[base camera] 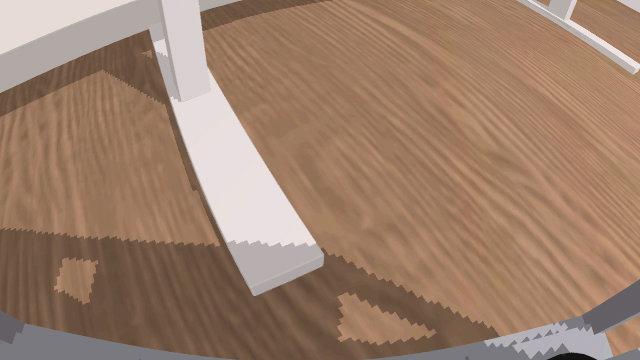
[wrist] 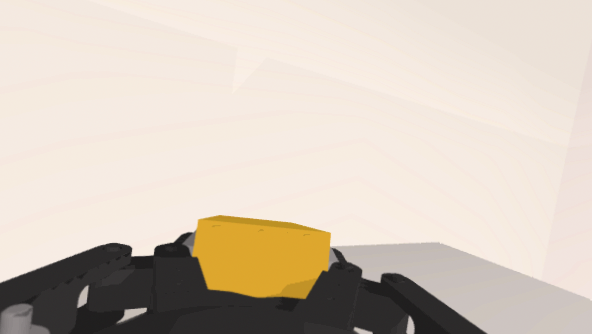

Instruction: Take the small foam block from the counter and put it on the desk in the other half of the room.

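Frame: origin at the arm's base, x ahead, y left, z up, level; centimetres.
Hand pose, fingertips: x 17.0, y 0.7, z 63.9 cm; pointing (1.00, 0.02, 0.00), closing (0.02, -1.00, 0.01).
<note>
Each offset is from my fingertips to the centre of the thing. "spot": to the spot under its first point. Level surfaces: height alone.
The small foam block {dx -2.1, dy +0.2, dz -1.1 cm} (wrist: 262, 260) is yellow and sits between the fingertips at the bottom middle of the wrist view. My gripper (wrist: 262, 249) is shut on it, with a dark finger on each side. The grey desk top {dz -31.6 cm} (wrist: 430, 270) shows behind and to the right of the block in the wrist view; the gripper hides part of it. How high the block is above the desk I cannot tell. In the base camera view a white desk foot (base camera: 240, 185) with an upright leg {spot: dx +36.4, dy +15.5, dz -93.2 cm} (base camera: 185, 55) stands close in front of the base. The counter does not show.
A pale wall (wrist: 300, 140) rises behind the desk, with a corner at the right. In the base camera view, a second white foot bar (base camera: 595, 42) lies on the wooden floor {dz -103.6 cm} (base camera: 425, 165) at the upper right. The near foot's end reaches towards the base's front edge (base camera: 150, 350).
</note>
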